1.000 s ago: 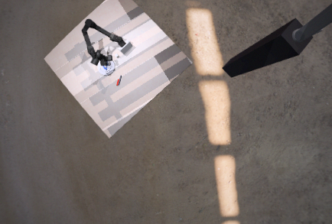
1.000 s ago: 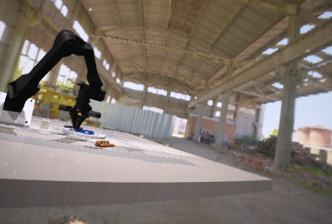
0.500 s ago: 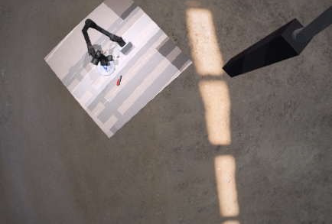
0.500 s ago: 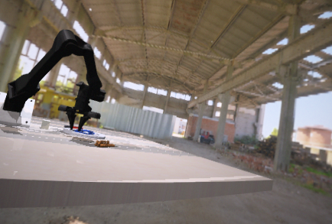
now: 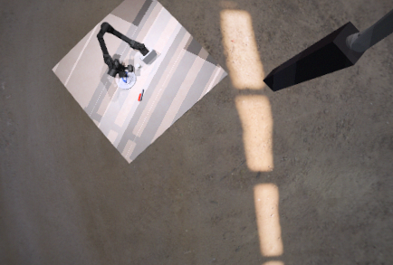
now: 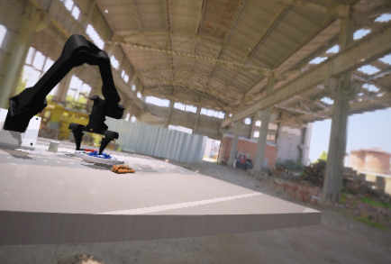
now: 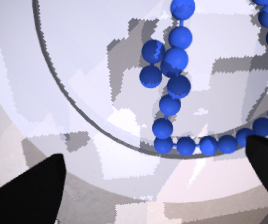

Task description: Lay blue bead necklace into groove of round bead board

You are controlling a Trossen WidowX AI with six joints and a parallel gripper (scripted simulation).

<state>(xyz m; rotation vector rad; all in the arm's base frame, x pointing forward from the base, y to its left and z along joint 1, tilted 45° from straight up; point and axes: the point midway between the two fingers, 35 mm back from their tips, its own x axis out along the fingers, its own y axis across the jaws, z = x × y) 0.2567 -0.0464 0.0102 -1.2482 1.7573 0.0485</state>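
Right now the round white bead board is 60 mm ahead of my gripper tip, 30 mm to the left of it and 10 mm below it. From my gripper tip the other things lie so: small white block: 120 mm behind, 40 mm to the left; then red pen-like object: 70 mm ahead, 260 mm to the left, 20 mm below.
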